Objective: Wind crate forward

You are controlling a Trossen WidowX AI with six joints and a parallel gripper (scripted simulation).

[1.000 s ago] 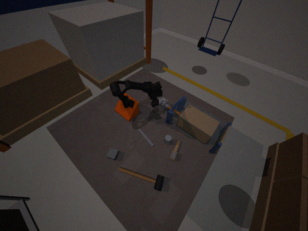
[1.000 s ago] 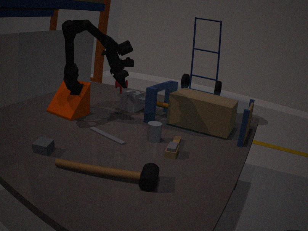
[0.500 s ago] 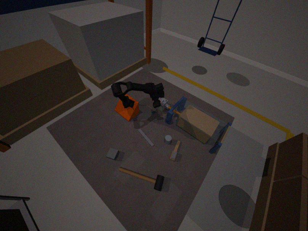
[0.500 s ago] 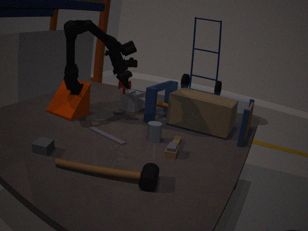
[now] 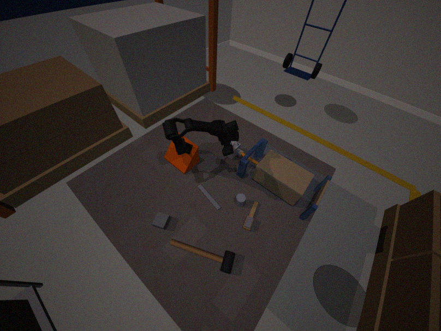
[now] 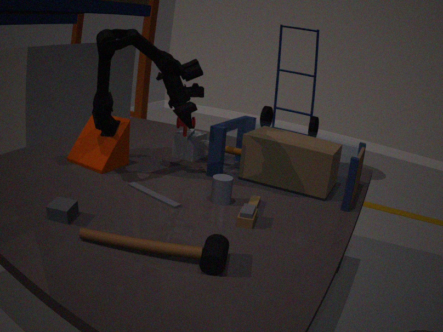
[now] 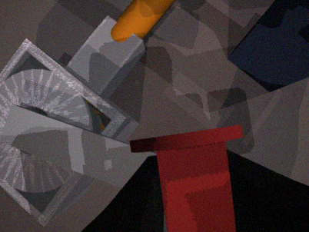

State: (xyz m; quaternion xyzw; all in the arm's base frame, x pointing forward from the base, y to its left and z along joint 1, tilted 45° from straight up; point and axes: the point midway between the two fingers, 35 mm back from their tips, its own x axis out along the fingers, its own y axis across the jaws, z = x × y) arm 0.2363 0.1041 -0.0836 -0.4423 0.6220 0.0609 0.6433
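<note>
Now: gripper tip 50 mm past the grey winch, 80 mm to the right of it and 100 mm above it. From my gripper tip the other things lie so: flat grey bar (40 mm ahead, 300 mm to the right, 130 mm below); red knob (10 mm behind, 10 mm to the right); small wooden tool (310 mm ahead, 270 mm to the right, 110 mm below).
</note>
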